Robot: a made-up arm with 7 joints.
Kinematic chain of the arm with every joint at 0, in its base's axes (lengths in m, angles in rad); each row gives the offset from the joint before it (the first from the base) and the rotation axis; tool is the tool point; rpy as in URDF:
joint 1: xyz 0 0 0.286 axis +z
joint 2: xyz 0 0 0 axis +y
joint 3: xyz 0 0 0.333 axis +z
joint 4: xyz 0.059 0 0 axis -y
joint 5: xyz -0.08 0 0.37 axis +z
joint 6: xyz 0 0 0 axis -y
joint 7: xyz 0.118 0 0 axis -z
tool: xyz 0 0 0 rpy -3.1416 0 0
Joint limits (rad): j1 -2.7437..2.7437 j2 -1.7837..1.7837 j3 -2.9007..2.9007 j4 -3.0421..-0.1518 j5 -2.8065..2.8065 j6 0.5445..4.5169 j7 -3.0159..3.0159
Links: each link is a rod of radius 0.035 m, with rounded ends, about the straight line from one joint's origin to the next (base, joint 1, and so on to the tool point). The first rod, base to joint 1, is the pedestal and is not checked.
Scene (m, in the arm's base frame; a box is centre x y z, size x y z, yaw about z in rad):
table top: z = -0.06
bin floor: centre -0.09 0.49 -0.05 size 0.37 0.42 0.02 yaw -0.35
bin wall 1: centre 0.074 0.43 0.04 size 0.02 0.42 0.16 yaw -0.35
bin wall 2: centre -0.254 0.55 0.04 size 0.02 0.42 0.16 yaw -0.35
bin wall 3: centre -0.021 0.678 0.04 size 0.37 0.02 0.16 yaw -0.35
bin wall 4: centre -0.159 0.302 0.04 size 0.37 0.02 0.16 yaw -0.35
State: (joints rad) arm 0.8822 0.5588 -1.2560 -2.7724 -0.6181 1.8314 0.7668
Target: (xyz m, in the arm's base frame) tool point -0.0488 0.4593 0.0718
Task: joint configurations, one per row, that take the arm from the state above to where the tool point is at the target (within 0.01 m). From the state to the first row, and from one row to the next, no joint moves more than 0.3 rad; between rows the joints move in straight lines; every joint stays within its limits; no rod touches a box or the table.
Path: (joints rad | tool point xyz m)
1: 1.1201 0.4632 -1.0002 -2.6891 -0.6352 1.8863 0.7668 | 0.3428 0.0238 0.1417
2: 1.3580 0.3677 -0.7444 -2.6057 -0.6523 1.9413 0.7668 | 0.3077 0.2247 0.1533
3: 1.5959 0.2721 -0.4886 -2.5224 -0.6694 1.9962 0.7668 | 0.1666 0.3891 0.1919
4: 1.8338 0.1766 -0.2328 -2.4390 -0.6865 2.0511 0.7668 | -0.0488 0.4593 0.2551
5: 1.8361 0.4174 -0.2239 -2.3656 -0.6768 2.0391 0.7668 | -0.0509 0.4684 0.1659
6: 1.8384 0.6583 -0.2149 -2.2921 -0.6670 2.0271 0.7668 | -0.0488 0.4593 0.0718

